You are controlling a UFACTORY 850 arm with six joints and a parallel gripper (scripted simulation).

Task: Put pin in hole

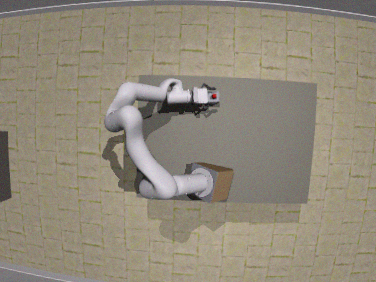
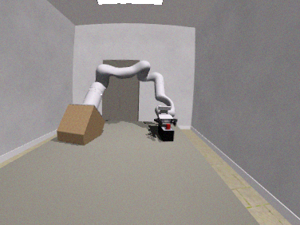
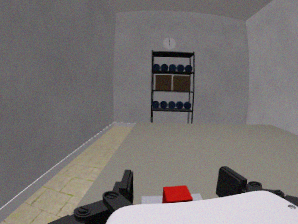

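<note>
The pin lies 3 cm below my hand. From my hand the other things lie so: block 1 cm behind, 6 cm to the left, 7 cm below.
</note>
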